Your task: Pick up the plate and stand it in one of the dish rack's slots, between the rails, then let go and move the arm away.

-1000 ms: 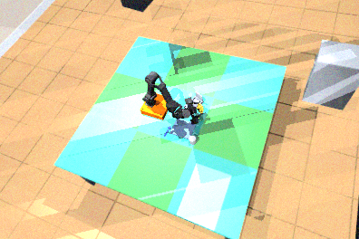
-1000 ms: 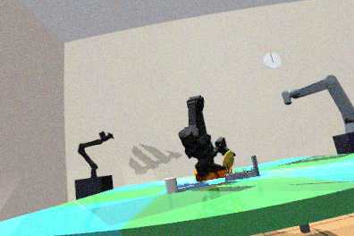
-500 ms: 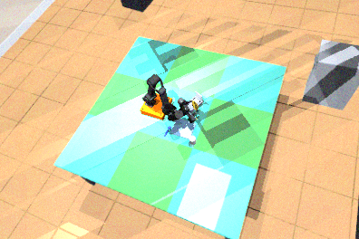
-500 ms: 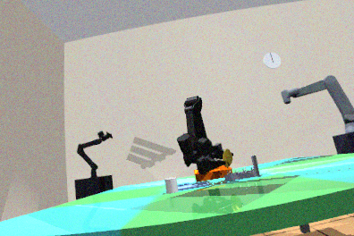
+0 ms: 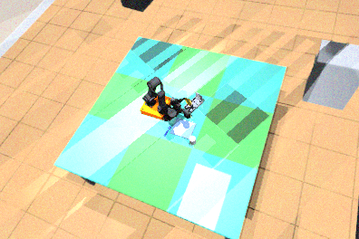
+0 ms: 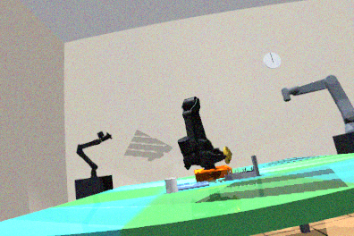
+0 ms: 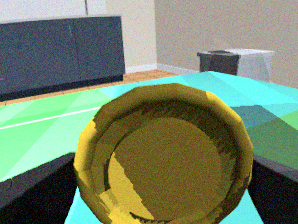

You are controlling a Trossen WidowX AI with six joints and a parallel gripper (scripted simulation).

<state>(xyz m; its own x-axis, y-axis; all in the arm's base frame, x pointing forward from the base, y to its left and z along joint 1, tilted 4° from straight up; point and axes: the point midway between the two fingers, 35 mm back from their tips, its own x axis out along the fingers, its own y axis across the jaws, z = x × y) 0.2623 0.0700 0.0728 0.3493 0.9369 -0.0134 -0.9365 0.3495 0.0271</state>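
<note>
The grey dish rack lies 10 mm ahead of my gripper tip, 30 mm to the left of it and 80 mm below it. Also, from my gripper tip: pale blue mat (30 mm ahead, 170 mm to the right, 100 mm below); yellow plate (10 mm to the right); blue spoon (60 mm behind, 230 mm to the right, 100 mm below).
</note>
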